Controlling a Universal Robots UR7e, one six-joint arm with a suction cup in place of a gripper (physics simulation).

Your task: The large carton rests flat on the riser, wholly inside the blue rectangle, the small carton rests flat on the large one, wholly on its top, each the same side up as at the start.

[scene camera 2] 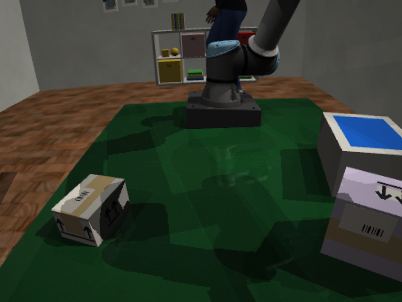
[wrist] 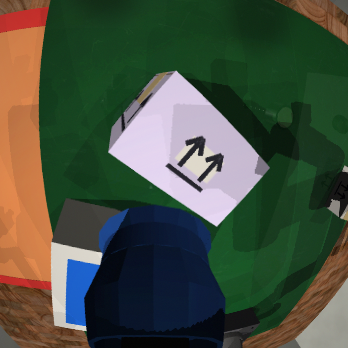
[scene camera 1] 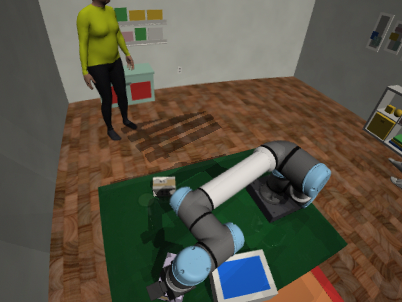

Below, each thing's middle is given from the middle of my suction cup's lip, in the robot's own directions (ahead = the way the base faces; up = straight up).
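Labels:
The large carton (scene camera 2: 357,231) is 24 cm below my suction cup, 1 cm behind it and 9 cm to the right of it. There's also the riser (scene camera 2: 356,141), which is 25 cm below my suction cup, 2 cm to the right of it and 29 cm behind it. And the small carton (scene camera 2: 88,213) is 27 cm below my suction cup, 4 cm behind it and 64 cm to the right of it. Going by their middles, of the things named here the small carton is the farthest from my suction cup.

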